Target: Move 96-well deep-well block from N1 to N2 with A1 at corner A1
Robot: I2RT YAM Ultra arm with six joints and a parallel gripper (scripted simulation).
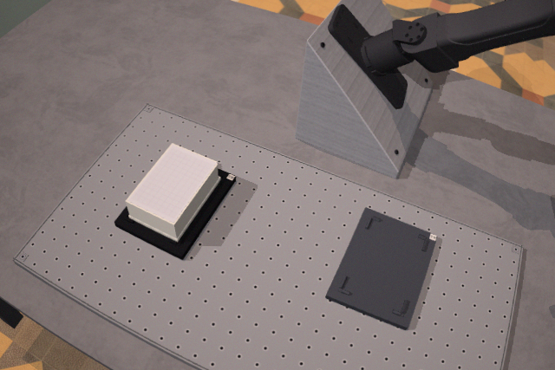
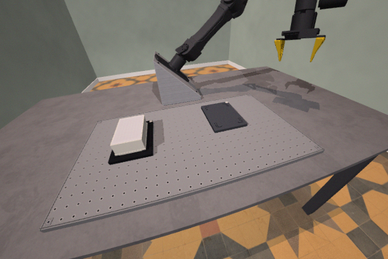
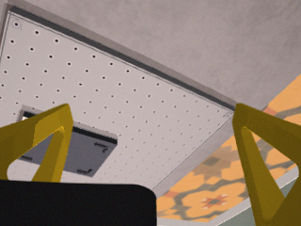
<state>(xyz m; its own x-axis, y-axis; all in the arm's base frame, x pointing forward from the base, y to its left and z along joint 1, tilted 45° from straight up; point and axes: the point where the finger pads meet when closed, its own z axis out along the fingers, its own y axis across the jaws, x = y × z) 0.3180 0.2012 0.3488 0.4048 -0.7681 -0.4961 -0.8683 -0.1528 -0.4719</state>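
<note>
The white 96-well deep-well block lies 600 mm to the right of my hand, 150 mm below it and 20 mm behind it. The rest, counted from my hand: nest N2 (280 mm to the right, 180 mm below, 20 mm behind); then black plate nest N1 (600 mm to the right, 180 mm below, 20 mm behind).
</note>
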